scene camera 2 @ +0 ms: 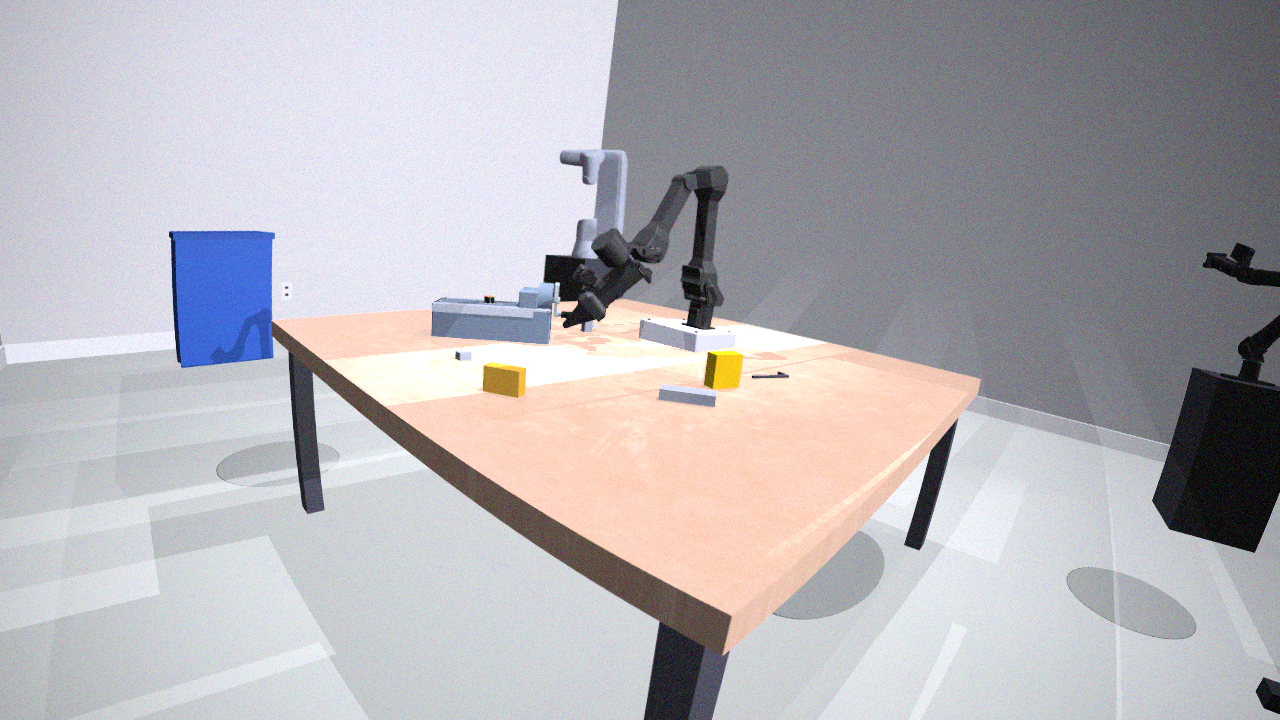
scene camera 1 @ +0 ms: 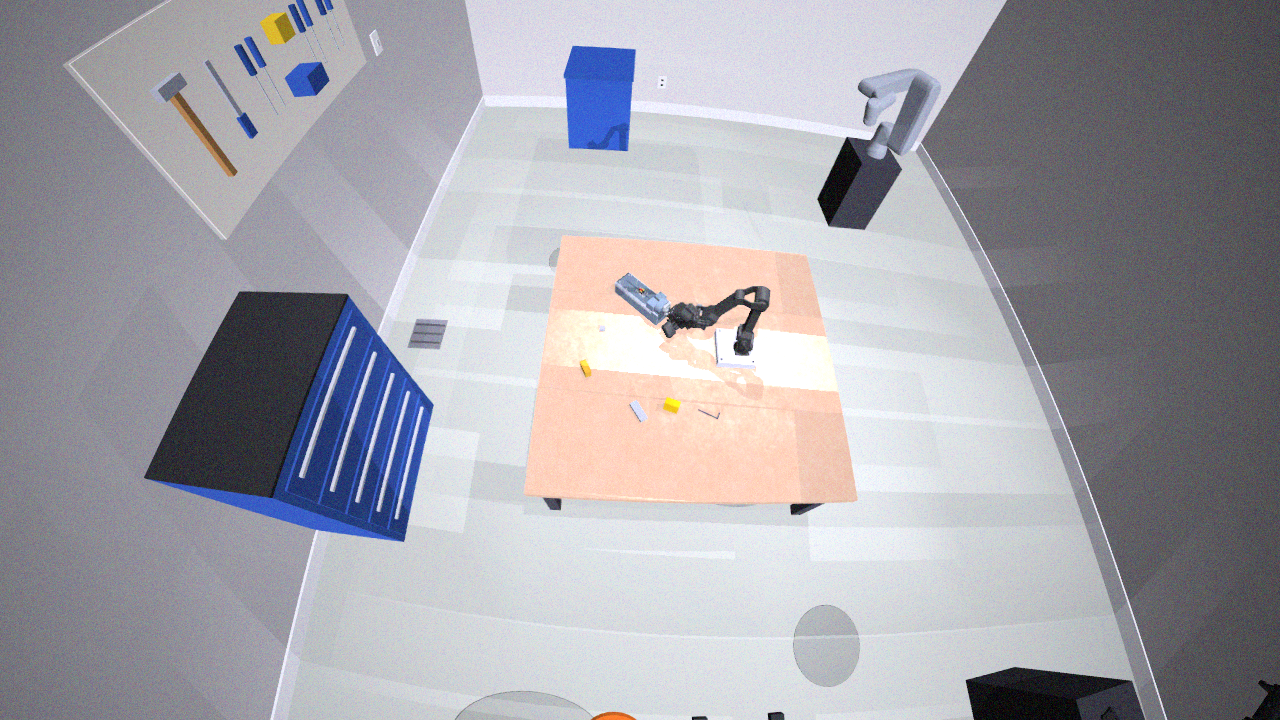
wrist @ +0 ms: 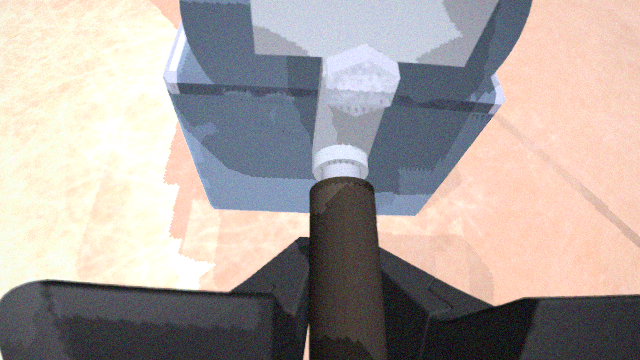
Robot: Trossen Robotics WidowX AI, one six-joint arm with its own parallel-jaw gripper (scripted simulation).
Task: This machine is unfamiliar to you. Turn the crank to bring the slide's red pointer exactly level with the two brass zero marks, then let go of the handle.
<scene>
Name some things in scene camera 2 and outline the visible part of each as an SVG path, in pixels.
My gripper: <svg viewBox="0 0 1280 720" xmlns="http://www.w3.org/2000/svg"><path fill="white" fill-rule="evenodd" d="M611 271L600 277L595 273L595 270L593 271L591 268L580 264L572 278L585 286L581 289L584 295L581 296L579 294L578 305L563 322L562 326L564 328L591 320L601 321L606 316L608 305L624 295L623 293L626 289L619 283Z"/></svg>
A grey bar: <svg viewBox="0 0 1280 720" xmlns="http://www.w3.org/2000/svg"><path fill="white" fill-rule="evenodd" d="M659 389L658 400L715 407L717 391L662 384Z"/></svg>
</scene>
